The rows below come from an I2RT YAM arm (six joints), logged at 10 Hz.
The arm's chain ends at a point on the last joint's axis. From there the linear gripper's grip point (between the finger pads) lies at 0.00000 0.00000 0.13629 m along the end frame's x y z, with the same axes.
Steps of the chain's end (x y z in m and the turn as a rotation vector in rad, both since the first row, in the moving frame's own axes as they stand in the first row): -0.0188, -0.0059, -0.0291, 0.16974, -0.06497, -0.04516; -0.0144, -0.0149, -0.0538, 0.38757, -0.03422, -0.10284; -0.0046, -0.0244, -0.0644, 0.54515, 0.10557, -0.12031; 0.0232, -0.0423, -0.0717, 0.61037, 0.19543, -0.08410; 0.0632, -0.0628, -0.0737, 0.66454, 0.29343, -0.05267; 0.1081, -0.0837, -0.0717, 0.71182, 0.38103, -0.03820; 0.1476, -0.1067, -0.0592, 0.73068, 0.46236, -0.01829; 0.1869, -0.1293, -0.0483, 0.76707, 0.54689, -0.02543; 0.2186, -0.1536, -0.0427, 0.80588, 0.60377, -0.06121; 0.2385, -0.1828, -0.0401, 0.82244, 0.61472, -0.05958; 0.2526, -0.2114, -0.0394, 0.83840, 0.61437, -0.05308; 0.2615, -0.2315, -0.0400, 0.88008, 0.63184, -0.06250
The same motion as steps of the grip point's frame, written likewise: -0.0281, -0.0287, -0.0313, 0.16974, -0.06497, -0.04516; -0.0216, -0.0661, -0.0640, 0.38757, -0.03422, -0.10284; 0.0047, -0.0956, -0.0849, 0.54515, 0.10557, -0.12031; 0.0446, -0.1209, -0.0987, 0.61037, 0.19543, -0.08410; 0.0975, -0.1466, -0.1081, 0.66454, 0.29343, -0.05267; 0.1528, -0.1714, -0.1138, 0.71182, 0.38103, -0.03820; 0.2022, -0.1949, -0.1071, 0.73068, 0.46236, -0.01829; 0.2496, -0.2199, -0.1044, 0.76707, 0.54689, -0.02543; 0.2845, -0.2480, -0.1061, 0.80588, 0.60377, -0.06121; 0.3052, -0.2784, -0.1058, 0.82244, 0.61472, -0.05958; 0.3192, -0.3082, -0.1066, 0.83840, 0.61437, -0.05308; 0.3283, -0.3317, -0.1124, 0.88008, 0.63184, -0.06250
